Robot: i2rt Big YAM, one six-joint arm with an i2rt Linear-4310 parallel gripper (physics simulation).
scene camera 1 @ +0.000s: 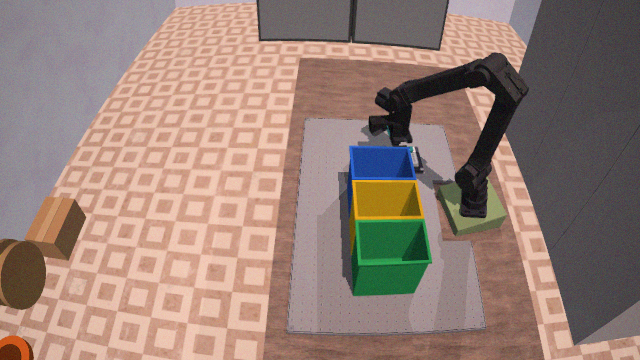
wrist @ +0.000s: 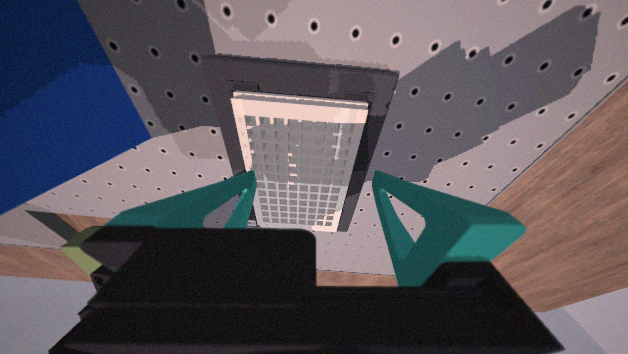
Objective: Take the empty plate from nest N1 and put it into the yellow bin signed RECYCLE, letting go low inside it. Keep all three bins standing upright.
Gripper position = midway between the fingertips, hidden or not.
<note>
In view: my gripper [wrist: 314,177], a blue bin [scene camera 1: 366,162], a yellow bin [scene camera 1: 372,199], a green bin [scene camera 1: 389,257] and a white plate [wrist: 302,149].
The blue bin is seen too in the wrist view [wrist: 72,113]. The wrist view misses the yellow bin: it is out of frame. The wrist view does not show the green bin: it is out of frame.
</note>
